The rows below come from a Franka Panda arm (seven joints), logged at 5 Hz.
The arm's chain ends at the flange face. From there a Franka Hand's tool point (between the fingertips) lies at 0.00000 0.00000 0.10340 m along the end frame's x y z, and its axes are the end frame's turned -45 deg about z.
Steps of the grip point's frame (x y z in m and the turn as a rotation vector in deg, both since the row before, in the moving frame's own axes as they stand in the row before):
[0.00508, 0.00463, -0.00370, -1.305, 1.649, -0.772]
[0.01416, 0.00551, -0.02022, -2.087, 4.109, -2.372]
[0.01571, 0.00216, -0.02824, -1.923, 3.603, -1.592]
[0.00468, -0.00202, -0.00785, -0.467, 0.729, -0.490]
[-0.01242, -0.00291, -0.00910, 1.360, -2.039, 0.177]
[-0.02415, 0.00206, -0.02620, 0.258, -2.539, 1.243]
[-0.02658, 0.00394, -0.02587, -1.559, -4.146, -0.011]
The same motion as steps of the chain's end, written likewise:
[0.00310, 0.00015, -0.00363, 0.243, 2.089, -0.772]
[0.00607, -0.00338, -0.01989, 1.430, 4.381, -2.372]
[0.00562, -0.00734, -0.02798, 1.188, 3.907, -1.592]
[0.00036, -0.00440, -0.00784, 0.185, 0.846, -0.490]
[-0.00650, 0.00587, -0.00901, -0.480, -2.403, 0.177]
[-0.01202, 0.01566, -0.02610, -1.613, -1.978, 1.243]
[-0.01271, 0.01431, -0.02556, -4.034, -1.829, -0.011]

